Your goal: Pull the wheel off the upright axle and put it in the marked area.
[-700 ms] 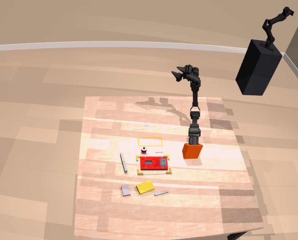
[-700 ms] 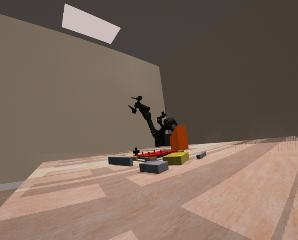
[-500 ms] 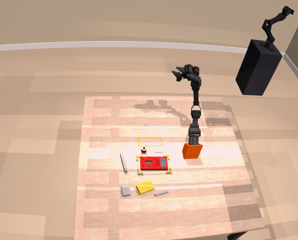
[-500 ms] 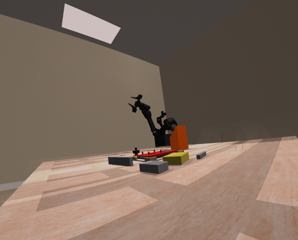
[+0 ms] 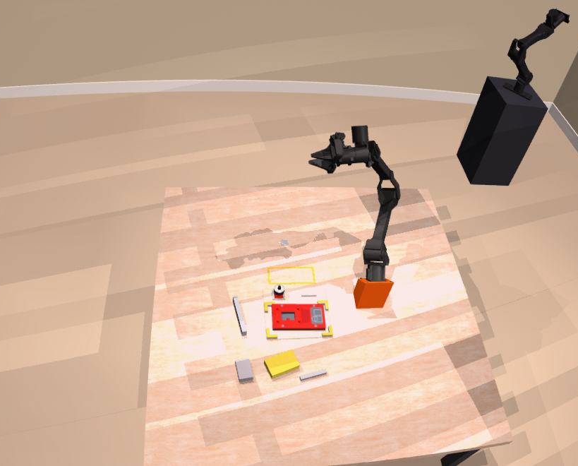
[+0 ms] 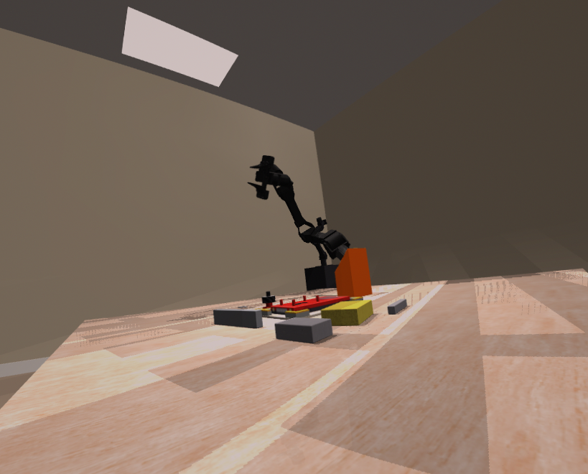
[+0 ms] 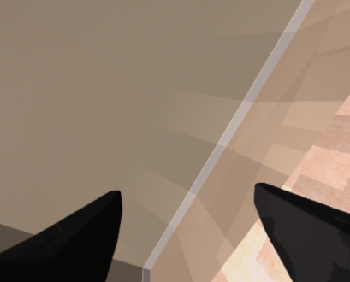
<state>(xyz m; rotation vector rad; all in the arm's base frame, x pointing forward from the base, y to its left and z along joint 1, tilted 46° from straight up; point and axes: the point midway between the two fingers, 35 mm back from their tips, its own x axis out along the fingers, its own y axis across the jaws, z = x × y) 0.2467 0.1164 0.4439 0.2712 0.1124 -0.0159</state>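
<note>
The wheel lies 490 mm below my gripper tip, 200 mm to the left of it and 80 mm ahead of it. From my gripper tip the other things lie so: grey block 530 mm to the left, 520 mm below, 230 mm ahead; mount 490 mm below, 200 mm to the left, 80 mm ahead; yellow block 510 mm to the left, 510 mm below, 90 mm ahead.
</note>
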